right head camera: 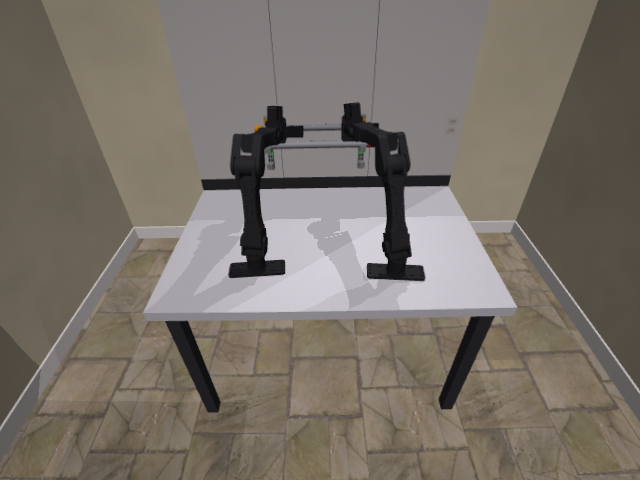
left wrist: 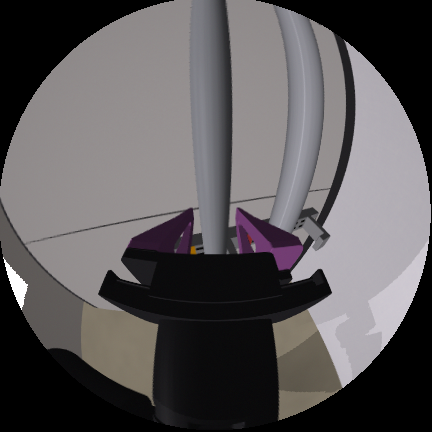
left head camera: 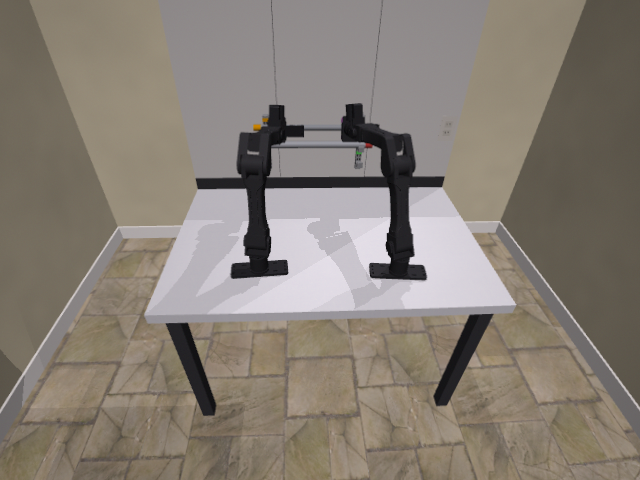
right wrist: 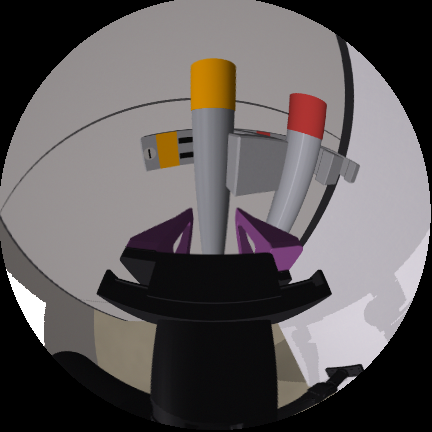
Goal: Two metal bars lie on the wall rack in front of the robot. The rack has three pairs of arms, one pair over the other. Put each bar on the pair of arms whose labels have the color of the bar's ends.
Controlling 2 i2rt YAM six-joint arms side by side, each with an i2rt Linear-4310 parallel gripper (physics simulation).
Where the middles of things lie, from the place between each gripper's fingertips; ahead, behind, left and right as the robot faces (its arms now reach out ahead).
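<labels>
The orange-ended bar (right wrist: 212, 80) is there, and my right hand is 140 mm to the right of it, 20 mm past it and 10 mm below it. The red-ended bar (right wrist: 306, 114) is 130 mm to the left of my right hand, 70 mm below it and 30 mm behind it.
Counting from my left hand, the orange-ended bar is 160 mm to the right of it and 10 mm behind it. The red-ended bar is 160 mm to the right of my left hand as well, 20 mm behind it and 70 mm below it.
</labels>
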